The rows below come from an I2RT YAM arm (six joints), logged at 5 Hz.
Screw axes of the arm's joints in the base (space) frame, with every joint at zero. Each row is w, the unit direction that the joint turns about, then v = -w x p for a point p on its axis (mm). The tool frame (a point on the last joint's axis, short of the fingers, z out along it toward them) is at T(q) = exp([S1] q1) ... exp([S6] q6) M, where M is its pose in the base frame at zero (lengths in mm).
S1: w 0 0 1 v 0.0 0.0 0.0
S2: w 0 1 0 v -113.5 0.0 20.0
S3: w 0 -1 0 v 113.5 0.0 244.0
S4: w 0 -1 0 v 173.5 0.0 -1.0
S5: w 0 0 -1 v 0.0 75.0 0.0
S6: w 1 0 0 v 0.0 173.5 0.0
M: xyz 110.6 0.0 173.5 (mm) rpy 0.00 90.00 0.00 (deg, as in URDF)
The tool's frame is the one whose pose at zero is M.
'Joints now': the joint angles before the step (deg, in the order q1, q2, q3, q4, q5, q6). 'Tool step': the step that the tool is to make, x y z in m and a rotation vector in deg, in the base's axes. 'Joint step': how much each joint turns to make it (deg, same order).
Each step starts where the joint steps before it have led.
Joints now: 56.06, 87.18, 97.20, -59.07, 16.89, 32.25
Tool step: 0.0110, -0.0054, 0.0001, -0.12, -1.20, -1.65
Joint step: -2.19, 0.12, -0.17, 1.21, 0.43, -1.15
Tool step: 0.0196, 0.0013, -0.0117, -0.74, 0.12, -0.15
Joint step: -2.82, 1.85, -1.03, 2.89, -1.52, -2.32
